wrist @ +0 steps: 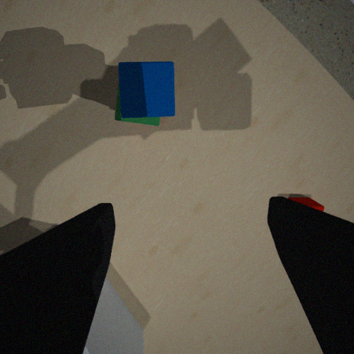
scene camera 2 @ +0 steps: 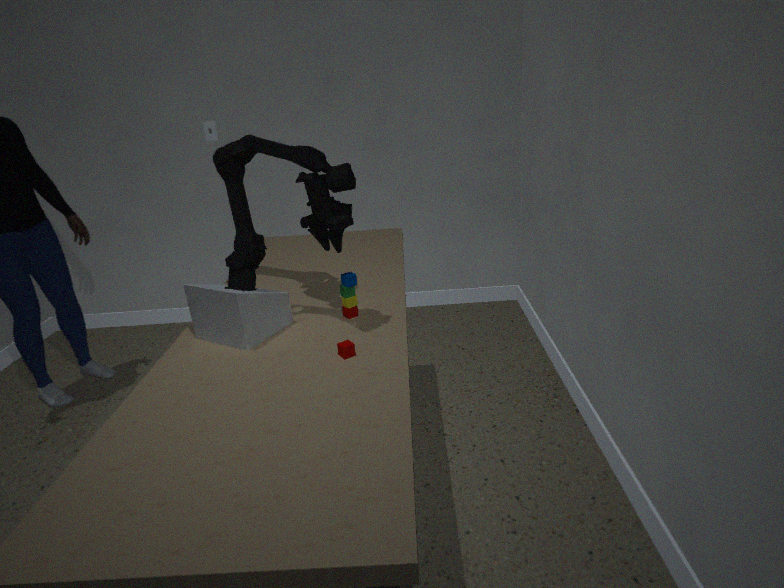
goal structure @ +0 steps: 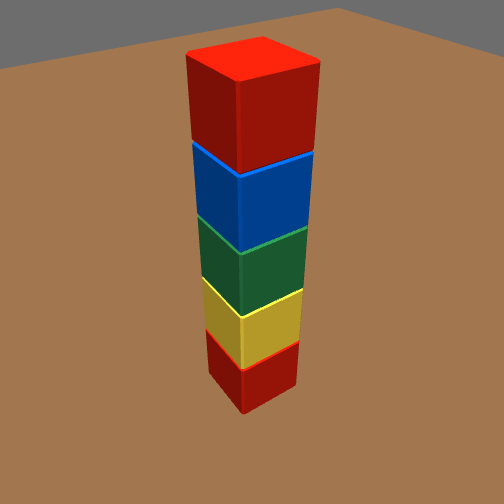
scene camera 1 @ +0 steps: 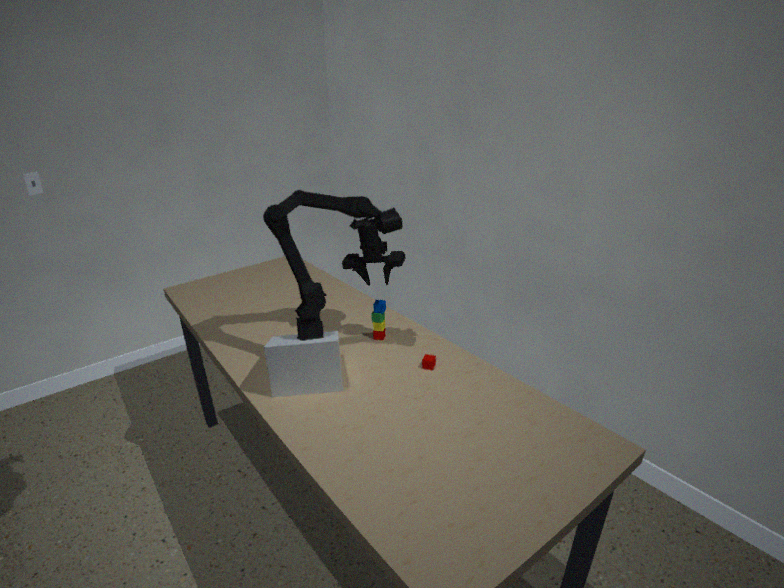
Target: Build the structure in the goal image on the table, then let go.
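A stack of cubes stands upright on the table. From the bottom it has a red cube, a yellow cube, a green cube and a blue cube on top. The cubes are slightly out of line. In the wrist view the blue cube hides most of the green cube. My gripper is open and empty, above the stack and apart from it.
A second red cube lies loose on the table, partly behind a finger in the wrist view. The arm stands on a pale grey block. A person stands at the left in scene camera 2.
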